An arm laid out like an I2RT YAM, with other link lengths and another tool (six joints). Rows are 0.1 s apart.
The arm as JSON. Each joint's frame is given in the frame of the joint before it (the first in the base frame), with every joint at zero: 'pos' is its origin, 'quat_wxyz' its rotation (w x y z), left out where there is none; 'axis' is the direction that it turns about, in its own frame. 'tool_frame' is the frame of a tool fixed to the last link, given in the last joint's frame.
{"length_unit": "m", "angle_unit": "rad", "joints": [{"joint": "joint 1", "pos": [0.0, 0.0, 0.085], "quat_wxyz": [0.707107, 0.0, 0.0, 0.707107], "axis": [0.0, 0.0, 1.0]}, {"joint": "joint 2", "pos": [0.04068, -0.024, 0.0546], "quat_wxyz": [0.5, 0.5, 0.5, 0.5], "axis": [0.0, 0.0, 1.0]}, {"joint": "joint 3", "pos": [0.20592, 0.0, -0.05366], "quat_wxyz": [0.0, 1.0, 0.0, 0.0], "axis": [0.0, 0.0, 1.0]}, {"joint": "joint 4", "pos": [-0.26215, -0.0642, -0.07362], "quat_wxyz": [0.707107, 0.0, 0.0, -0.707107], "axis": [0.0, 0.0, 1.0]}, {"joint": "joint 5", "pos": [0.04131, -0.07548, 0.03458], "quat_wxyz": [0.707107, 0.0, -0.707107, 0.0], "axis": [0.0, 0.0, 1.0]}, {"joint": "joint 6", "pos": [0.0, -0.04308, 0.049], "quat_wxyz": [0.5, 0.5, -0.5, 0.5], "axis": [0.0, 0.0, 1.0]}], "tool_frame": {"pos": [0.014, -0.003, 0.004], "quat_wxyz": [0.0, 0.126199, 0.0, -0.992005]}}
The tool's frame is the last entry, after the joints.
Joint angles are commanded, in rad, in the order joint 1, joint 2, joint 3, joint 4, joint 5, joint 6. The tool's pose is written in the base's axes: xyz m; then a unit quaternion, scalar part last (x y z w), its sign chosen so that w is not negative. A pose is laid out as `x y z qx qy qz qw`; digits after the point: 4 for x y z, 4 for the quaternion.
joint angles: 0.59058 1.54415 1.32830 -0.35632 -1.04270 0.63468
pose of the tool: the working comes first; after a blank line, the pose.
Where each joint sits with the arm in this pose, in the base's axes (m; each line is computed from the numbers above, not from the rounded line before):
joint 1: 0.0000 0.0000 0.0850
joint 2: -0.0027 0.0472 0.1396
joint 3: 0.0226 -0.0005 0.3454
joint 4: 0.2057 0.2109 0.3520
joint 5: 0.2963 0.2300 0.3459
joint 6: 0.2687 0.2563 0.2929
the tool: 0.2571 0.2563 0.2836

0.2571 0.2563 0.2836 -0.7491 -0.1446 -0.1843 0.6197
